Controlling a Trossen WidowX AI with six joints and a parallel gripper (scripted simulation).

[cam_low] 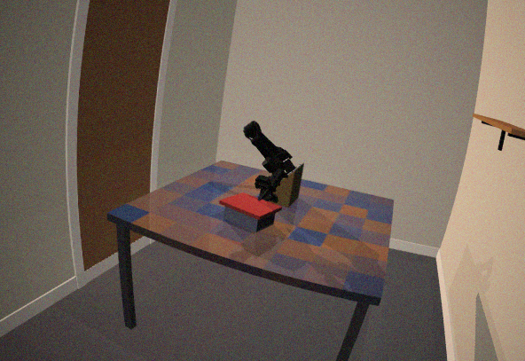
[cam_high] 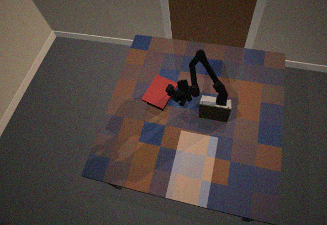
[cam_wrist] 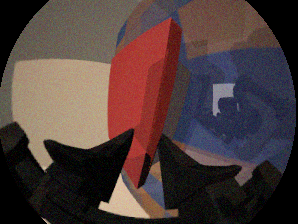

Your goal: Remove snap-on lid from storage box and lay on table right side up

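My gripper tip is 70 mm short of the lid, 20 mm to the left of it and 10 mm below it. The rest, counted from my gripper tip: grey-blue storage box: 70 mm ahead, 20 mm to the right, 40 mm below.
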